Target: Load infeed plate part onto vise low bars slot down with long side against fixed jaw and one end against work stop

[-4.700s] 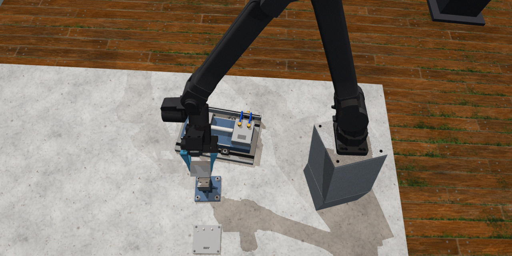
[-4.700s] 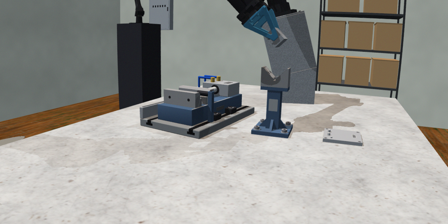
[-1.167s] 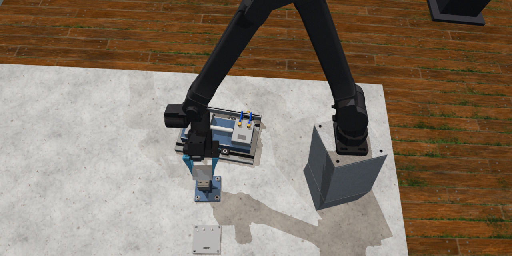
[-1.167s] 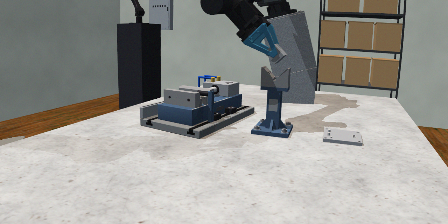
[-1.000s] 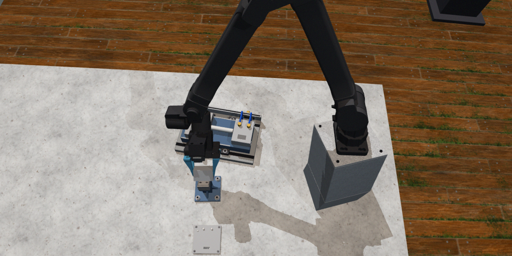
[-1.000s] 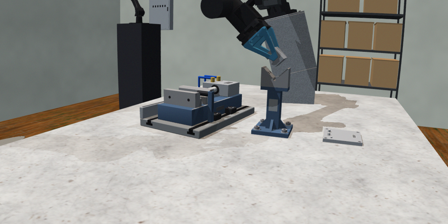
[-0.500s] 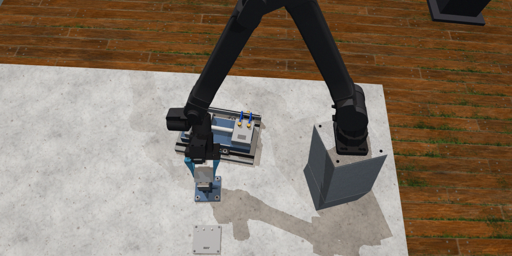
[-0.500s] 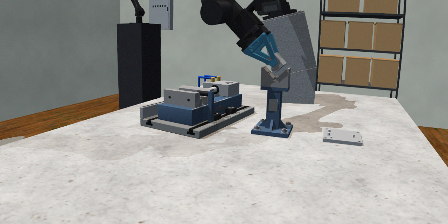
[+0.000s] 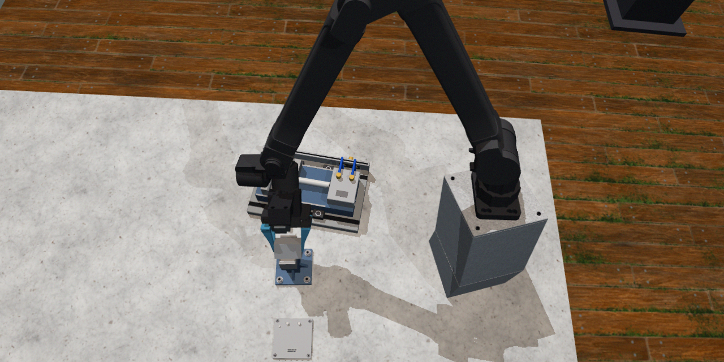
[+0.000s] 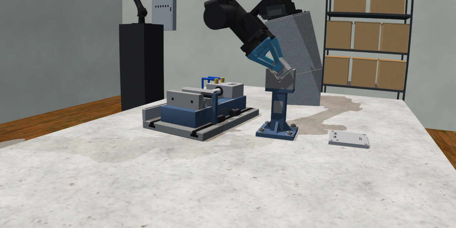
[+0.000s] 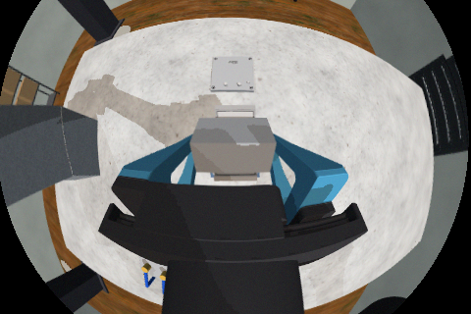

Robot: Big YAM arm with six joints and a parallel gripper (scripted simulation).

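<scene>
Now: the V-block post 11 cm below my hand. The rest, counted from my hand: work stop (17 cm to the right, 8 cm below, 6 cm ahead); grey part (1 cm below); blue work-stop post (14 cm to the right, 11 cm below, 6 cm ahead).
</scene>
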